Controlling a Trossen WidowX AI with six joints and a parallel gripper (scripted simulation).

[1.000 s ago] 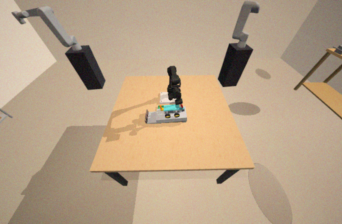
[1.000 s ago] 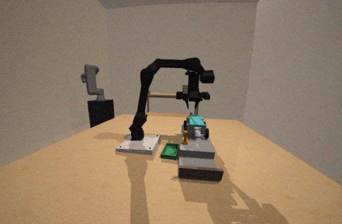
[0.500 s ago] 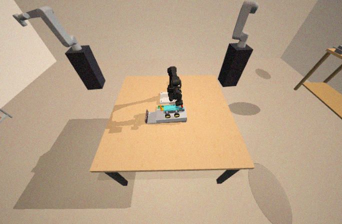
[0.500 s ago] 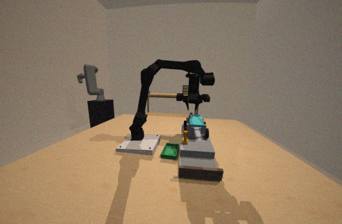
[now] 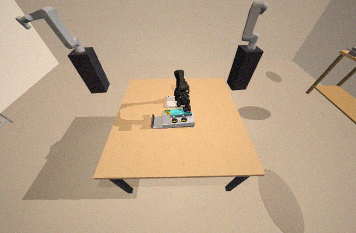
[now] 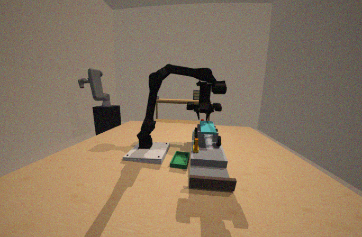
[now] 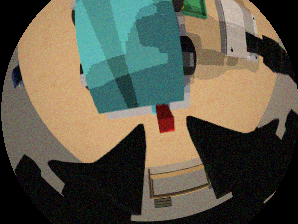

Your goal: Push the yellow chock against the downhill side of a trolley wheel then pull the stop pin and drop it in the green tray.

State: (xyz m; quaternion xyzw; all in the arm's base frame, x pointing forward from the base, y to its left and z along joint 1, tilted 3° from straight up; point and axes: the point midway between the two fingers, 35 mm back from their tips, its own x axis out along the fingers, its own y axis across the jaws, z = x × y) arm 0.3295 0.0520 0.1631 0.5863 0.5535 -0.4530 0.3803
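Now: gripper tip 10 mm to the right of the red-headed stop pin and 40 mm above it. The rest, counted from my gripper tip: grey ramp 10 mm ahead, 100 mm to the right, 120 mm below; teal trolley 10 mm ahead, 90 mm to the right, 50 mm below; yellow chock 50 mm behind, 170 mm to the right, 80 mm below.
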